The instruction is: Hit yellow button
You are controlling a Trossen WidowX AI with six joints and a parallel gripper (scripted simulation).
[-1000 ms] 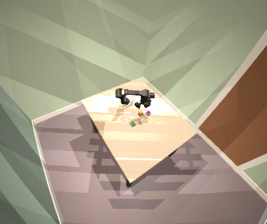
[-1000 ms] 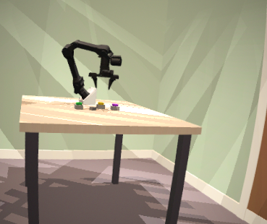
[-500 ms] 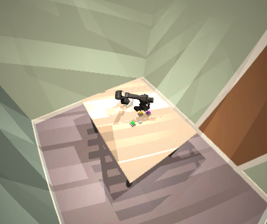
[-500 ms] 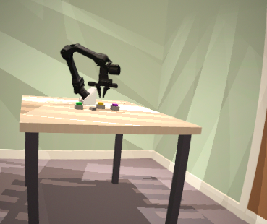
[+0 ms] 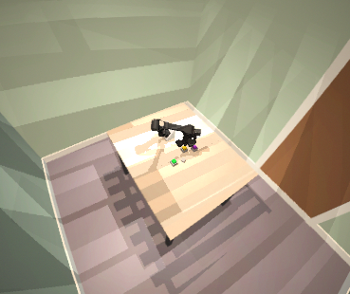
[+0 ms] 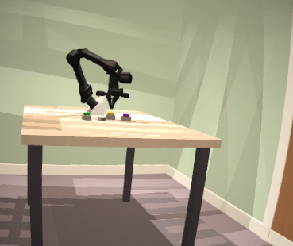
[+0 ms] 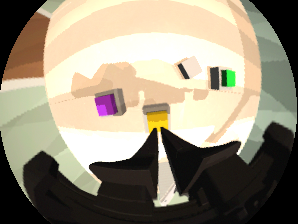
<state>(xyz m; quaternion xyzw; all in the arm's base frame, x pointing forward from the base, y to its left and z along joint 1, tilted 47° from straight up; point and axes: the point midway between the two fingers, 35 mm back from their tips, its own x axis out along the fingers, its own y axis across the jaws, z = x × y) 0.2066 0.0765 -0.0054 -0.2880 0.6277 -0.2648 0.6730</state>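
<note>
Now: the yellow button 3 cm below my gripper tip. From my gripper tip the other things lie so: purple button 4 cm ahead, 8 cm to the left, 3 cm below; green button 7 cm ahead, 16 cm to the right, 3 cm below; pale block 9 cm ahead, 7 cm to the right, 5 cm below.
</note>
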